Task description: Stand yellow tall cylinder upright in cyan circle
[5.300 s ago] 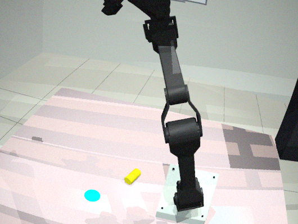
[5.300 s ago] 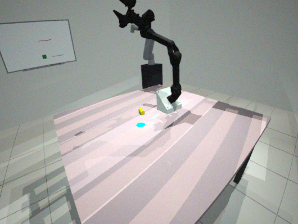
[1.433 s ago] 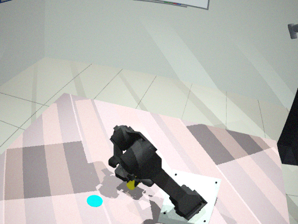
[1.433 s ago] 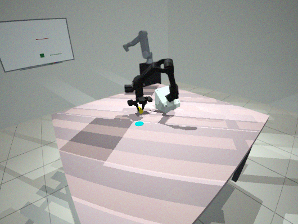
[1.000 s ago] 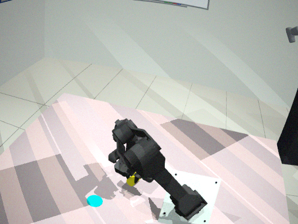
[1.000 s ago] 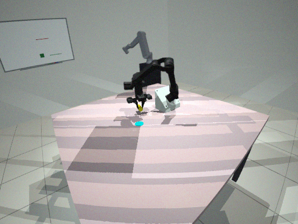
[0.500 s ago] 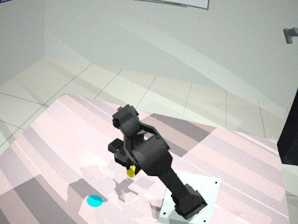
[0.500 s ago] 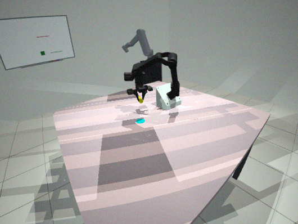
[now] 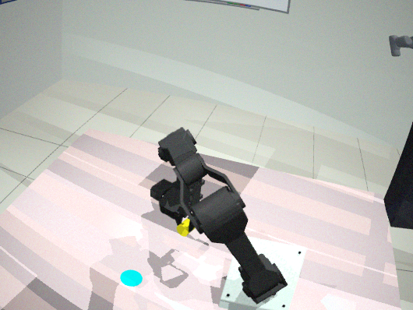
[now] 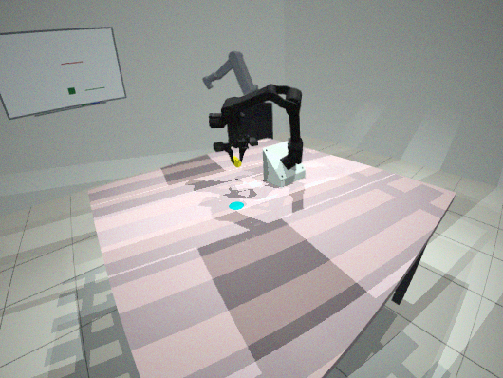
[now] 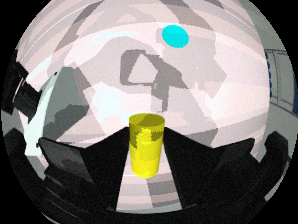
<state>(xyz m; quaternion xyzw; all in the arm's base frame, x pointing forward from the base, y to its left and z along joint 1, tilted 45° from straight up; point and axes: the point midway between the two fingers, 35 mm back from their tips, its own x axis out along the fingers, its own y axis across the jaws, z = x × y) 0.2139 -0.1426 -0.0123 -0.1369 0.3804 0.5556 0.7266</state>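
Now: the cyan circle 12 cm ahead of my gripper tip, 11 cm to the left of it and 12 cm below it. The rest, counted from my gripper tip: yellow tall cylinder: 1 cm behind, 2 cm to the right.
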